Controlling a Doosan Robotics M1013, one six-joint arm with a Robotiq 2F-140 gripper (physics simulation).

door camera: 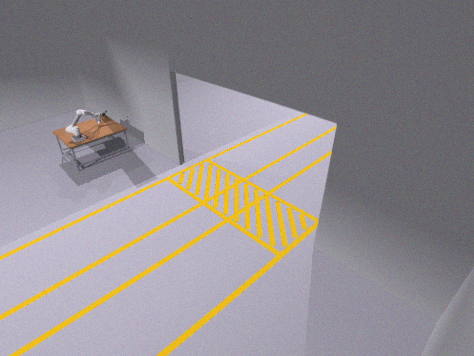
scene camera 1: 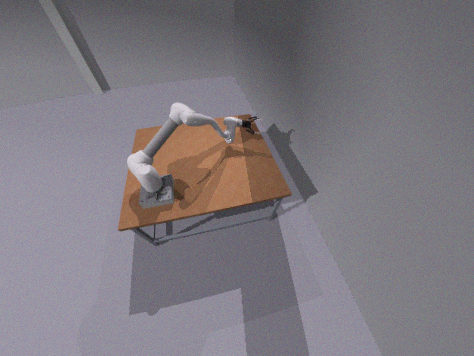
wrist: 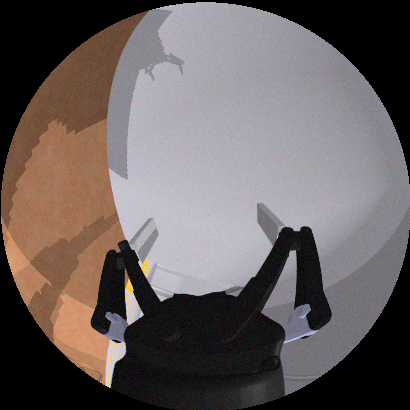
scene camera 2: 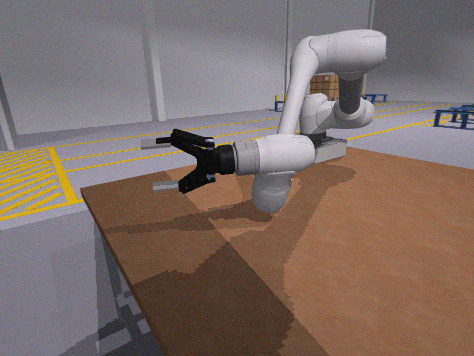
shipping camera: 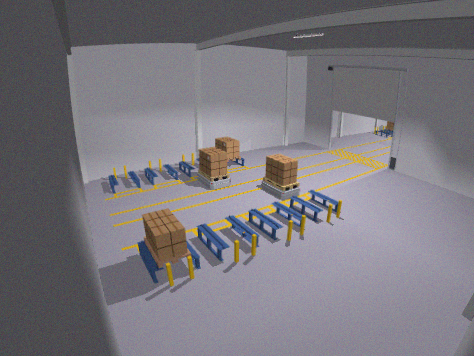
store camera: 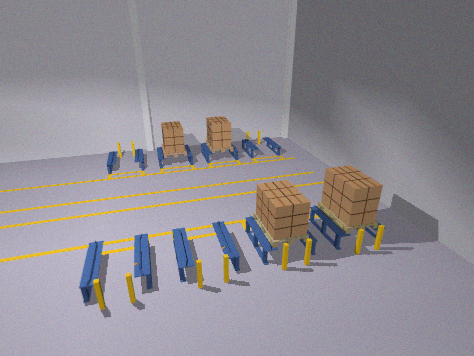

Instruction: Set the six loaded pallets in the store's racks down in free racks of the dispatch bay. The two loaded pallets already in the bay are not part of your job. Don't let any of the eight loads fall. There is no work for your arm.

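Seen in the pictures: gripper, fingertip midpoint: (door camera: 110, 113) (scene camera 1: 261, 126) (wrist: 204, 219) (scene camera 2: 147, 167); arm's base, link origin: (door camera: 78, 136) (scene camera 1: 155, 188) (scene camera 2: 312, 140).
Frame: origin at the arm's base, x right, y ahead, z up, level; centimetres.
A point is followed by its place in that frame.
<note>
In the store camera view, two loaded pallets (store camera: 172, 137) @[x 533.9, y -950.0, z 20.9 cm] (store camera: 219, 133) @[x 515.2, y -1115.4, z 20.9 cm] rest upright in blue racks at the back and two more (store camera: 282, 210) @[x -52.4, y -1038.9, z 32.5 cm] (store camera: 352, 195) @[x -68.0, y -1196.1, z 40.3 cm] in racks at the front right. In the shipping camera view, two upright loaded pallets (shipping camera: 213, 162) @[x 575.4, y 1022.9, z 22.4 cm] (shipping camera: 281, 170) @[x 358.2, y 884.7, z 19.9 cm] ride on low grey carriers (shipping camera: 215, 182) @[x 563.0, y 1024.8, z -54.1 cm] (shipping camera: 281, 189) @[x 344.5, y 894.0, z -45.4 cm] in the bay's marked lanes. One loaded pallet (shipping camera: 165, 235) @[x 218.9, y 1391.1, z 26.6 cm] stands in the front left rack, another (shipping camera: 229, 148) @[x 728.8, y 829.3, z 12.8 cm] in a back rack, partly hidden. My gripper (scene camera 1: 255, 125) @[x -32.3, y 119.9, z 16.4 cm] (scene camera 2: 160, 165) (wrist: 204, 219) @[x -32.3, y 119.9, z 16.4 cm] is open and empty above the table's edge.
Blue racks without loads (shipping camera: 212, 241) @[x 235.6, y 1263.0, z -49.1 cm] (shipping camera: 265, 223) @[x 216.4, y 1095.0, z -50.3 cm] (shipping camera: 150, 175) @[x 792.6, y 1200.5, z -50.8 cm] stand on both sides of the bay's lanes, with yellow posts (shipping camera: 236, 251) @[x 167.4, y 1241.5, z -50.5 cm] behind them. Other unloaded racks (store camera: 92, 270) @[x 12.7, y -684.4, z -47.0 cm] (store camera: 226, 245) @[x -14.4, y -935.6, z -47.1 cm] stand in the store. A yellow hatched crossing (door camera: 242, 179) @[x 383.9, y 207.7, z -83.6 cm] lies at the doorway. The wooden table (scene camera 1: 220, 175) @[x -1.1, y 62.1, z -8.9 cm] carries my arm.
</note>
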